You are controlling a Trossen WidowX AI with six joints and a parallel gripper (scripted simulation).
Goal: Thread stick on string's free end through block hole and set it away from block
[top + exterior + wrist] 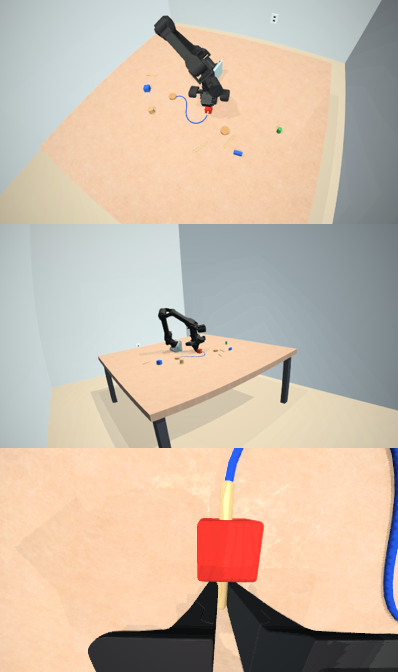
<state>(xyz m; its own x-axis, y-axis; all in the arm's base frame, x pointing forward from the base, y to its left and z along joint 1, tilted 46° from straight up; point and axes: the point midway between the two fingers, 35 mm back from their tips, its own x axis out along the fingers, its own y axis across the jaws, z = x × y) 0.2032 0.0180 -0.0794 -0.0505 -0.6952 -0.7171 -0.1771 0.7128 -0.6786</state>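
Right now my gripper tip is 3 cm short of the red block and 1 cm below it. The rest, counted from my gripper tip: green cylinder (3 cm ahead, 35 cm to the left, 1 cm above); wooden spool (14 cm ahead, 26 cm to the right, 1 cm above); thin wooden stick (4 cm ahead, 1 cm to the left, 1 cm above).
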